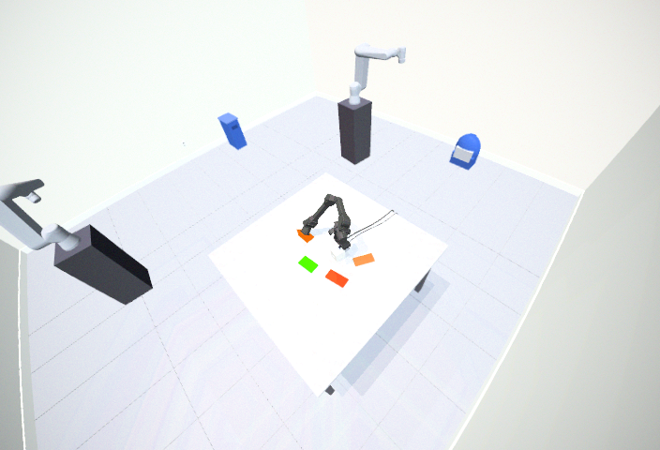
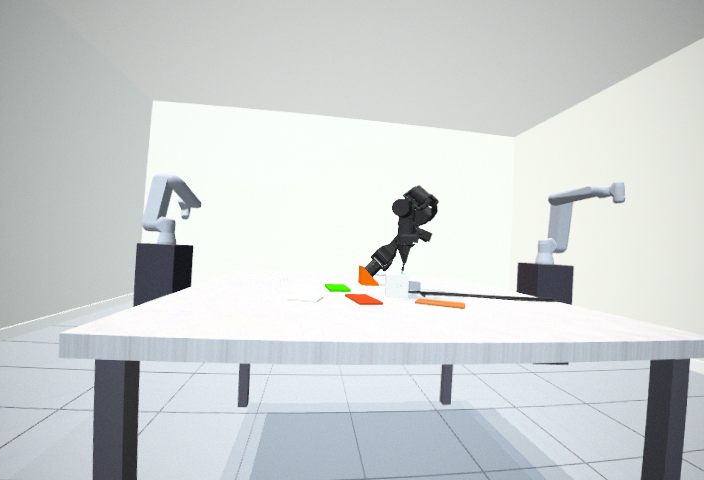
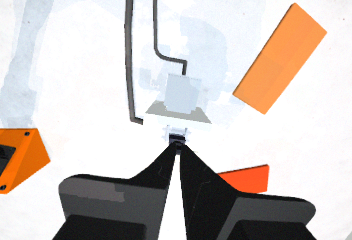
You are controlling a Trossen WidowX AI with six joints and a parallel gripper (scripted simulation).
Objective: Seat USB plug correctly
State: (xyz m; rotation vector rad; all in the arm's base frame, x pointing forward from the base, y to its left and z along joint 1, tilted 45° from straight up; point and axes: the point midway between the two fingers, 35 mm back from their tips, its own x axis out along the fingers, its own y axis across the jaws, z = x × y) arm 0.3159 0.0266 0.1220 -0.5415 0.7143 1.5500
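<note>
Right now the USB plug is 20 mm below my gripper tip. The rest, counted from my gripper tip: green tile (90 mm behind, 230 mm to the right, 110 mm below); then red-orange tile (130 mm ahead, 150 mm to the right, 110 mm below); then light orange tile (150 mm ahead, 90 mm to the left, 110 mm below).
</note>
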